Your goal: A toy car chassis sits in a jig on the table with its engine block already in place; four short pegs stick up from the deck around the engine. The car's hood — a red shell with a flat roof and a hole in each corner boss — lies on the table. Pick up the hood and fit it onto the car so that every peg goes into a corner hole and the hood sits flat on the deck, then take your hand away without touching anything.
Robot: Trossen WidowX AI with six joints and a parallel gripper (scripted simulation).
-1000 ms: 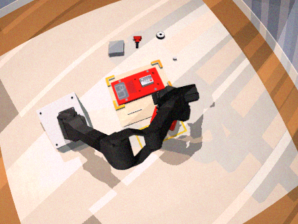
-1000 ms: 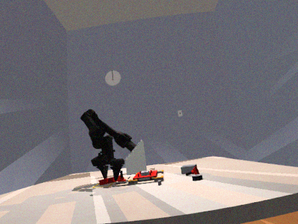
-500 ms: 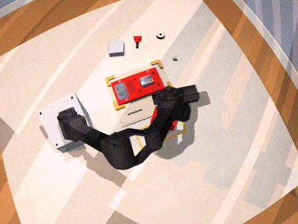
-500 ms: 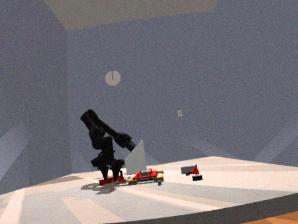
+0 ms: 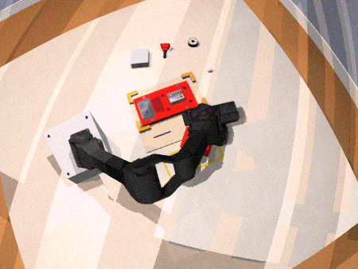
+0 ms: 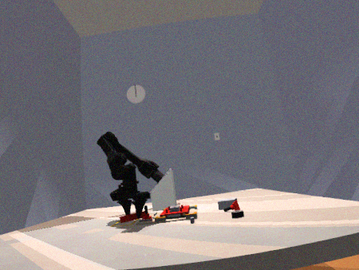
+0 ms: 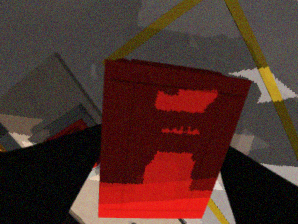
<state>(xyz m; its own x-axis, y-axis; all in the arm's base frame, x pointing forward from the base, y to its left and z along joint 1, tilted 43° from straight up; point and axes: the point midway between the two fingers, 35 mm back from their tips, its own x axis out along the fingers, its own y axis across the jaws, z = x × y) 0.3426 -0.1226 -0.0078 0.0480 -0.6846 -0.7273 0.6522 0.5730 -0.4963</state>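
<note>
My gripper tip is 18 cm to the right of the grey engine block, 1 cm below it and 1 cm past it. Round my gripper tip: red hood 1 cm above; dark wheel 39 cm to the left, 15 cm ahead, 1 cm below; orange-cornered jig 16 cm to the left, 4 cm behind.
</note>
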